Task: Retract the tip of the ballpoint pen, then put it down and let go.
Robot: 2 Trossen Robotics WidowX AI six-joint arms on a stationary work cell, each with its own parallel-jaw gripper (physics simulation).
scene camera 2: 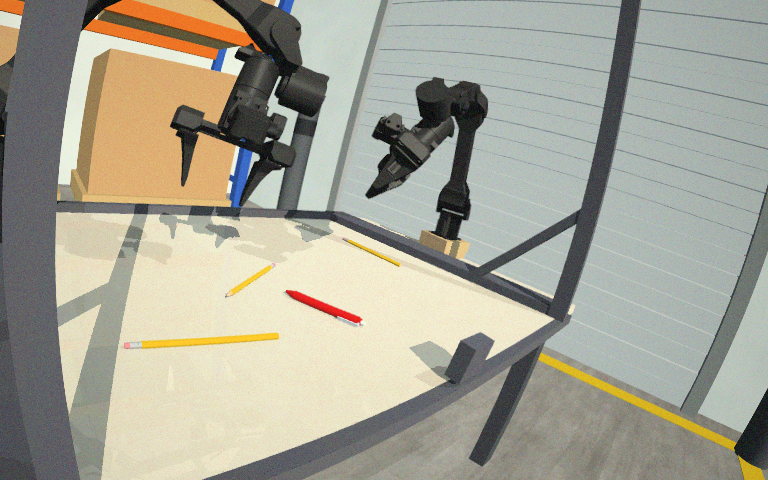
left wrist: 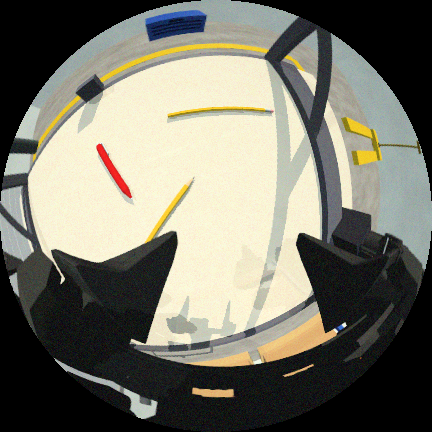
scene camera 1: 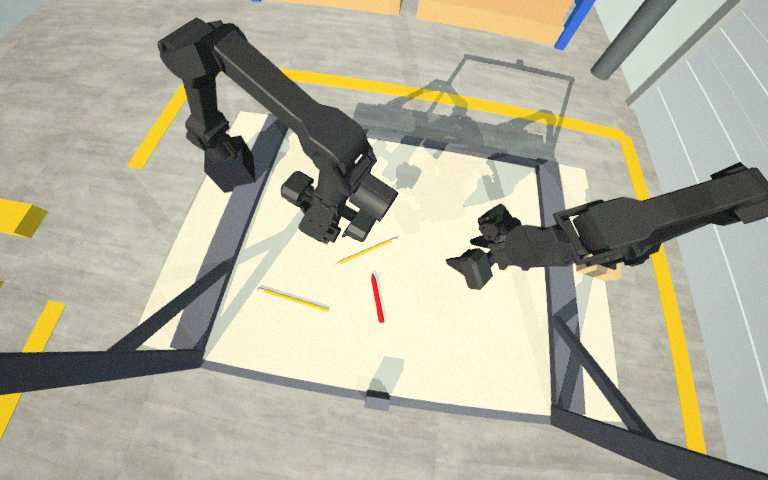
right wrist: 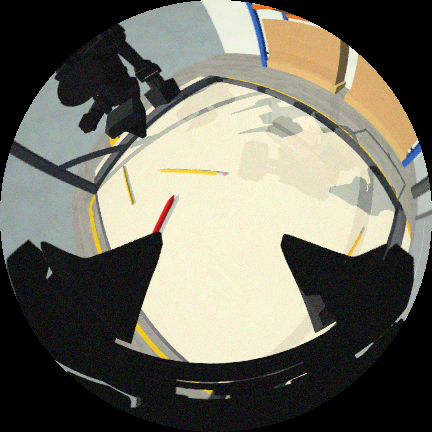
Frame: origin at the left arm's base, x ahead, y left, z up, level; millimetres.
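Seen in the pictures: left gripper, fingertip midpoint: (scene camera 2: 211, 196) (left wrist: 240, 238) (right wrist: 141, 124); right gripper, fingertip midpoint: (scene camera 2: 370, 192) (scene camera 1: 458, 251) (right wrist: 224, 240); left arm's base, origin of the base link: (left wrist: 364, 241) (scene camera 1: 223, 152) (right wrist: 157, 85); right arm's base, origin of the base link: (scene camera 2: 446, 236).
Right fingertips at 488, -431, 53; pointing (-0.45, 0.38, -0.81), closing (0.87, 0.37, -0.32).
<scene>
Offsets run from my right fingertips to a thing's top centre, as dx, dy, dz. Level surfaces: height alone.
A red ballpoint pen @(-181, -27, -145) (scene camera 1: 377, 298) (scene camera 2: 323, 307) (left wrist: 114, 171) (right wrist: 164, 215) lies flat on the pale table top @(dz -159) (scene camera 1: 453, 350) (scene camera 2: 186, 407). Its tapered end points to the back; its white button and clip show at the near end in scene camera 2. Whether a point sticks out of the tapered end is too small to tell. My left gripper (scene camera 2: 213, 194) (left wrist: 240, 238) is open and empty, high above the table behind the pen. My right gripper (scene camera 1: 461, 251) (right wrist: 224, 240) is open and empty, raised to the right of the pen; its finger hides the pen's near part in the right wrist view.
A yellow pencil @(-176, +100, -150) (scene camera 1: 367, 250) (scene camera 2: 249, 280) (left wrist: 171, 210) (right wrist: 192, 172) lies behind the pen, another pencil @(-385, +23, -152) (scene camera 1: 294, 298) (scene camera 2: 201, 340) (left wrist: 220, 109) to its left. A third pencil @(+220, +38, -152) (scene camera 2: 370, 251) (right wrist: 356, 242) lies near the right edge. A dark block @(-239, -244, -102) (scene camera 1: 377, 399) (scene camera 2: 468, 357) stands at the front edge.
</scene>
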